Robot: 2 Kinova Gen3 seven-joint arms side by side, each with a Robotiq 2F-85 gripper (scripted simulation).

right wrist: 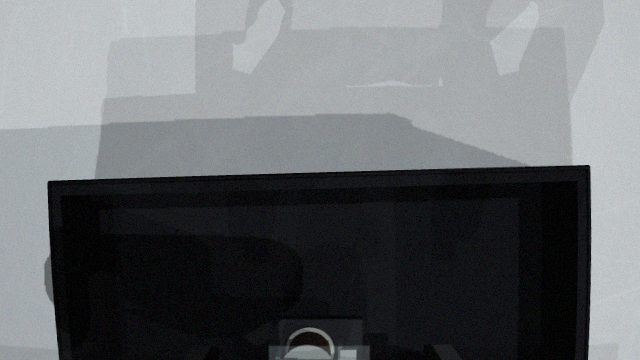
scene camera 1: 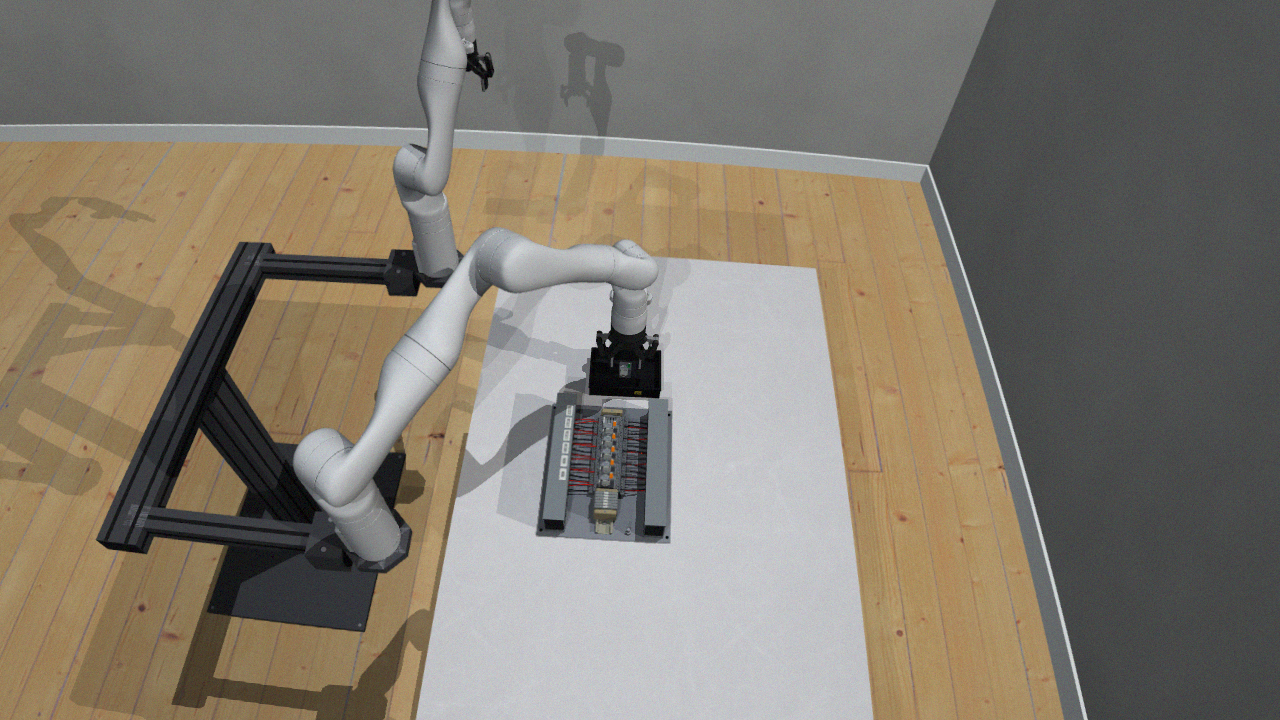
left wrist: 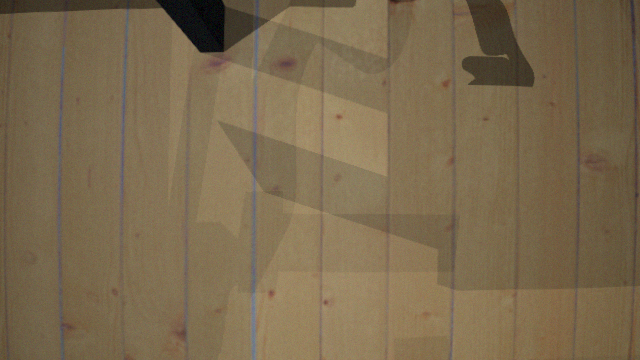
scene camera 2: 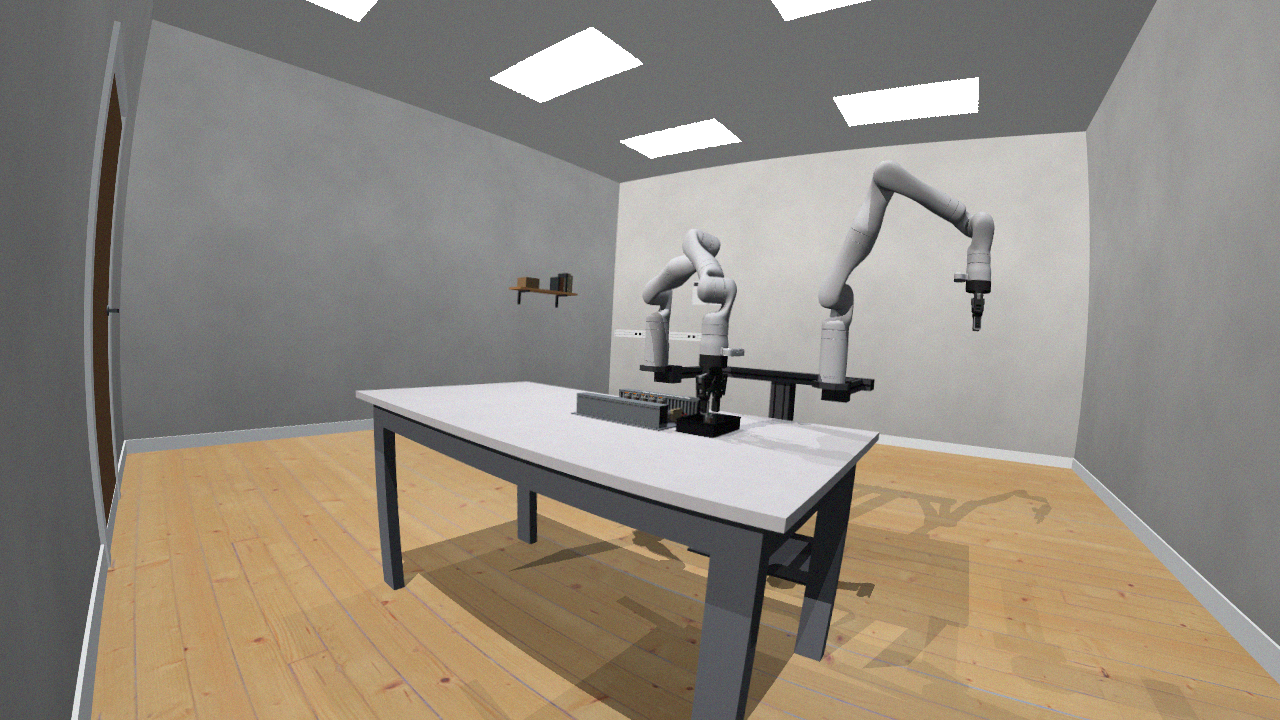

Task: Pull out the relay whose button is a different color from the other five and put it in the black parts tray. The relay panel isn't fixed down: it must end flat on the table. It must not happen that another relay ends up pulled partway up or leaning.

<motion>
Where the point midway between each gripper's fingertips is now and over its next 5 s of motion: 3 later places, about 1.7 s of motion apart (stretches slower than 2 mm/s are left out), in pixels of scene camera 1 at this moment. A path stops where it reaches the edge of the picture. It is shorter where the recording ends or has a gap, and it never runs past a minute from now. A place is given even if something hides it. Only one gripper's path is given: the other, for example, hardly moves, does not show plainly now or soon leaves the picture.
My right gripper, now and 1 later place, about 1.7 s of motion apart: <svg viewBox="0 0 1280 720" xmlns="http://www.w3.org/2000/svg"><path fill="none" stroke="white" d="M625 365L626 351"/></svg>
</motion>
